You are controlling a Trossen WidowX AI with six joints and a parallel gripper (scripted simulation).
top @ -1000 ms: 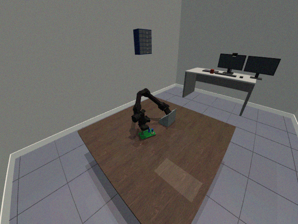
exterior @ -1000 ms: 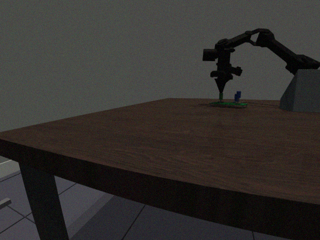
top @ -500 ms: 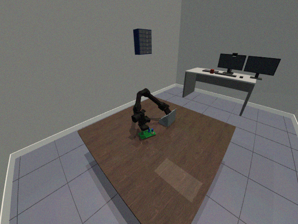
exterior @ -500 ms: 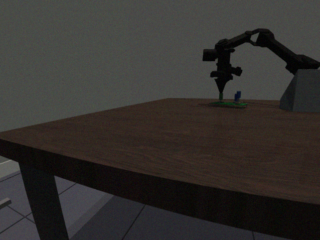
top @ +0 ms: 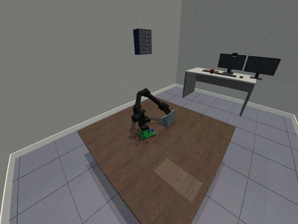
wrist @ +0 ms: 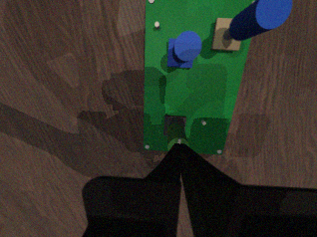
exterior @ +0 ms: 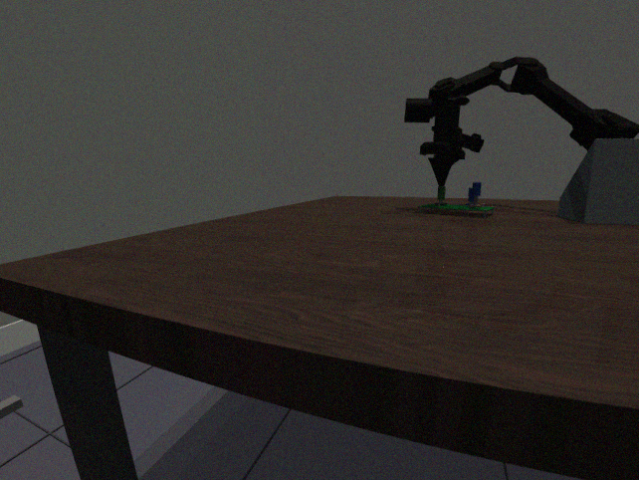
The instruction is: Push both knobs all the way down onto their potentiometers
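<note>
Right now my gripper tip is 1 cm above the green knob. From my gripper tip the other things lie so: blue knob 7 cm behind, 3 cm to the left, 2 cm below.
</note>
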